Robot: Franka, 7 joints.
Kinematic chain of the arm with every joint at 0, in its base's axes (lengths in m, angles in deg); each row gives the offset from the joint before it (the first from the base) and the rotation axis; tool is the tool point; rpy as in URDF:
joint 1: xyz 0 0 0.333 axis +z
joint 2: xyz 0 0 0 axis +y
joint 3: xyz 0 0 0.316 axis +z
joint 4: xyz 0.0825 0 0 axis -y
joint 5: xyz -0.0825 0 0.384 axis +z
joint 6: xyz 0 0 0 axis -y
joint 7: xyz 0.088 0 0 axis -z
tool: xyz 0 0 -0.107 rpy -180 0 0
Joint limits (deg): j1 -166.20..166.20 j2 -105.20..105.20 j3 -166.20..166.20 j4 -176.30..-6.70 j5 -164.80..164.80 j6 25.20..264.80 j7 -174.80..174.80
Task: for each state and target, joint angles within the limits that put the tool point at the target. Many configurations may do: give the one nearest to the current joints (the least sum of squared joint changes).
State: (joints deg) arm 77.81 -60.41 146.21 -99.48 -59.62 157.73 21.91
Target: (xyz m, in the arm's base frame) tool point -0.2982 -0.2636 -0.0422
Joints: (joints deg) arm 80.81 -57.62 148.97 -130.06 -61.99 155.80 21.91
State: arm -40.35 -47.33 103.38 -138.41 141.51 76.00 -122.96
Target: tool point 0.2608 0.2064 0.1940
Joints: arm -50.04 -51.50 94.18 -169.19 139.72 79.32 -122.96
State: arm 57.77 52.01 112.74 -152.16 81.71 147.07 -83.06
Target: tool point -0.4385 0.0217 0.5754
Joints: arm 63.26 55.06 127.66 -136.73 81.44 143.61 -83.06
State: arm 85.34 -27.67 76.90 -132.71 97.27 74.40 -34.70
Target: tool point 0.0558 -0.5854 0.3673
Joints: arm 136.17 -29.54 119.99 -112.77 100.78 68.64 -34.70
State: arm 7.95 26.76 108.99 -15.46 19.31 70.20 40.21
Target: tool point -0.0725 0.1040 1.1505
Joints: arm 13.89 3.70 117.94 -9.58 24.99 108.39 40.21
